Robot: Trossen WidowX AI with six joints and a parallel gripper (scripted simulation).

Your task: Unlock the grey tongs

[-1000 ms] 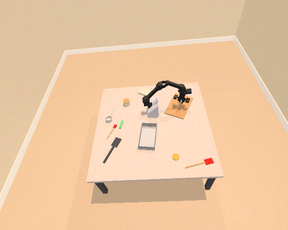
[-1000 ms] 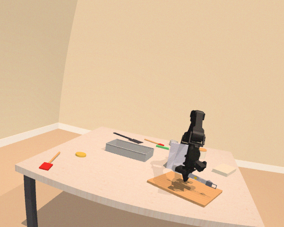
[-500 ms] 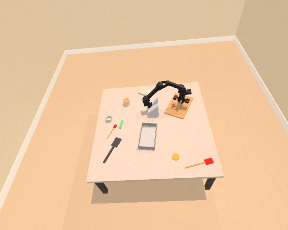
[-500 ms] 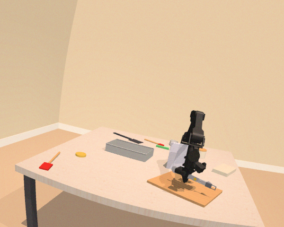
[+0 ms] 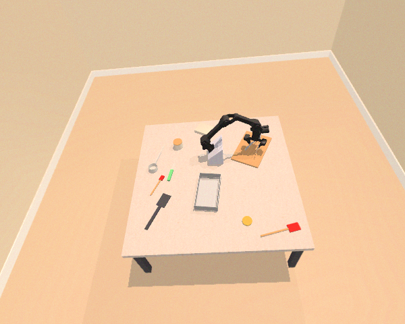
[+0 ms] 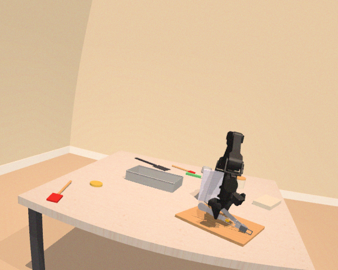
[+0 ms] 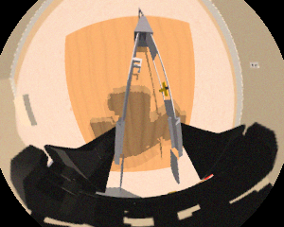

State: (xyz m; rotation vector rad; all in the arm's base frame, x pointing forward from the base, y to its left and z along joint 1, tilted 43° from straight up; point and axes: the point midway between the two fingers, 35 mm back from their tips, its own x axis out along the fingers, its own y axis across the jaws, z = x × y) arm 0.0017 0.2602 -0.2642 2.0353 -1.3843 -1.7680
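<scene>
The wooden board is 10 mm behind my gripper tip, 20 mm to the right of it and 40 mm below it. Round my gripper tip: roasting tin 370 mm ahead, 450 mm to the right, 20 mm below; then cream block 320 mm behind, 380 mm to the right, 30 mm below; then orange-lidded jar 170 mm behind, 650 mm to the right, 10 mm below.
</scene>
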